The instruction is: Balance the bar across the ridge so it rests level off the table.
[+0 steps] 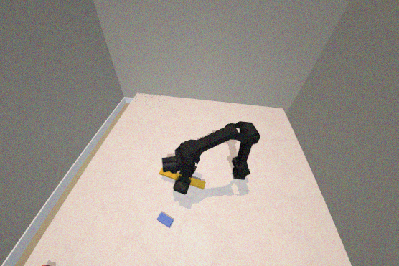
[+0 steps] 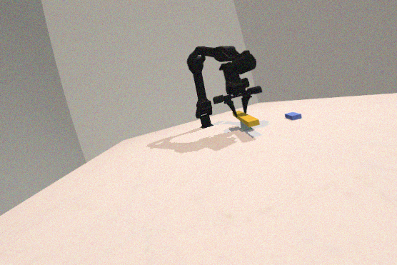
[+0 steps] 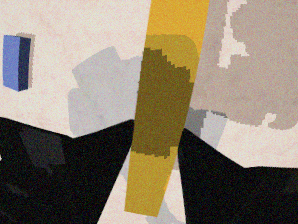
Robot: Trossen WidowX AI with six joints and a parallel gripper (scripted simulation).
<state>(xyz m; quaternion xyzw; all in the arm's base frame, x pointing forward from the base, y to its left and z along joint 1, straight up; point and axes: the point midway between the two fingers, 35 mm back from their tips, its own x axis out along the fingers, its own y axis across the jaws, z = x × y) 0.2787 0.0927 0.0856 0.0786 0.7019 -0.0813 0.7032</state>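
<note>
Right now the yellow bar is 3 cm ahead of my gripper tip and 1 cm to the right of it. From my gripper tip the other things lie so: blue block: 7 cm ahead, 18 cm to the left, 4 cm below.
</note>
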